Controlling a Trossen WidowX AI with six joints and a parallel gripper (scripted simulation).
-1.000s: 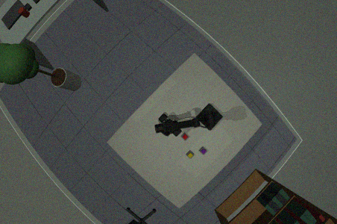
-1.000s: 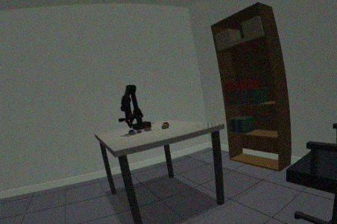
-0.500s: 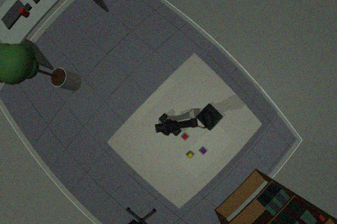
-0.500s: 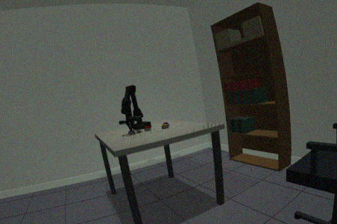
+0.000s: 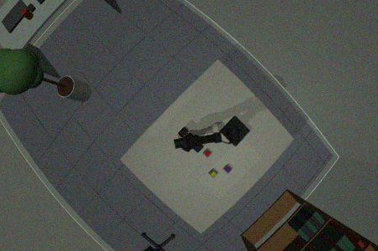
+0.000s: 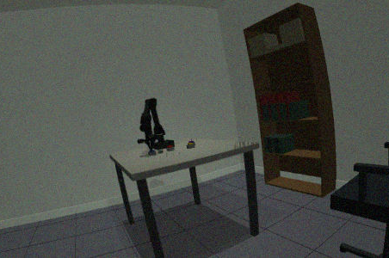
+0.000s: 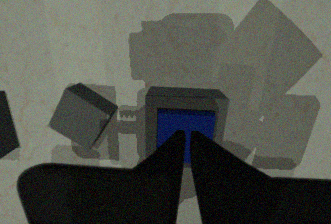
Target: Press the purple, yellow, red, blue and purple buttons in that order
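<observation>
My gripper tip is now 1 cm above the blue button. Round my gripper tip: red button (3 cm behind, 16 cm to the left); small grey block (1 cm behind, 7 cm to the left, 2 cm below); yellow button (2 cm ahead, 31 cm to the left).
</observation>
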